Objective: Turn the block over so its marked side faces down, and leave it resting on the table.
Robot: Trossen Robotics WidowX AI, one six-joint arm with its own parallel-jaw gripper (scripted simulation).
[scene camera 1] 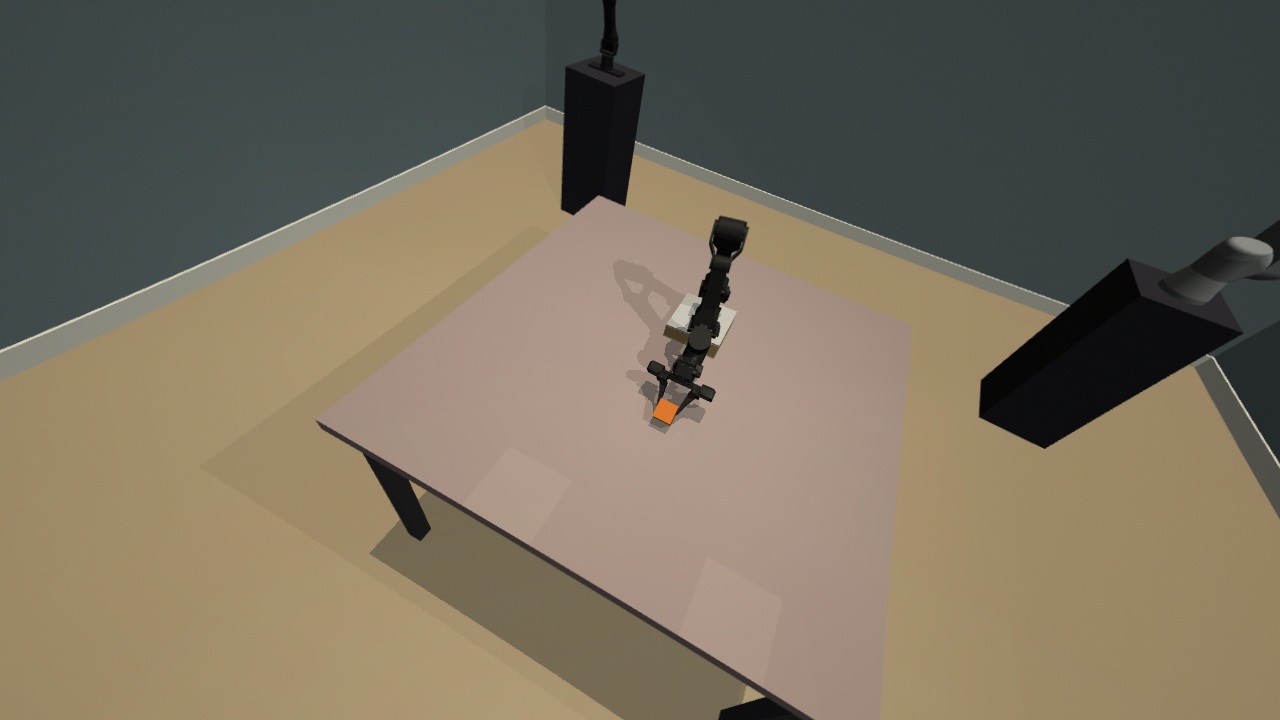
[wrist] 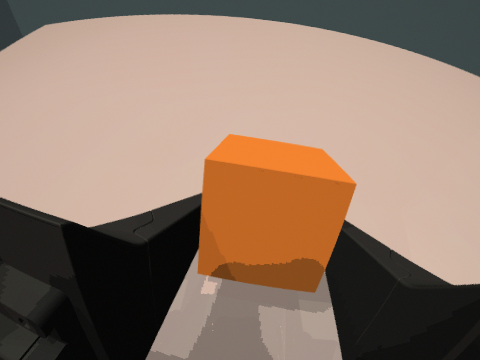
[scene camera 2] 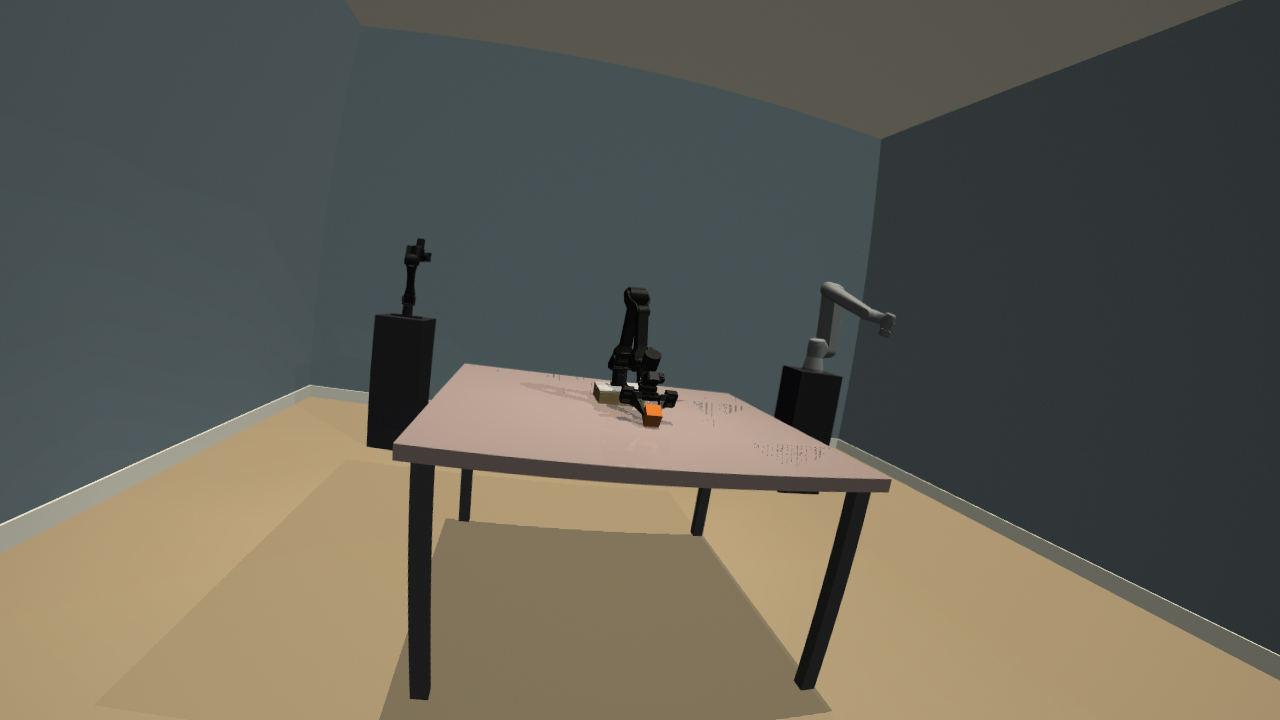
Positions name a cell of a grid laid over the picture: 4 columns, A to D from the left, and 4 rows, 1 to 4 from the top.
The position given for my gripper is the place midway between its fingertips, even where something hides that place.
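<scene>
Gripper, mine (scene camera 1: C3), (wrist: C3), (scene camera 2: C3): visible. Orange block (wrist: C3): visible.
</scene>
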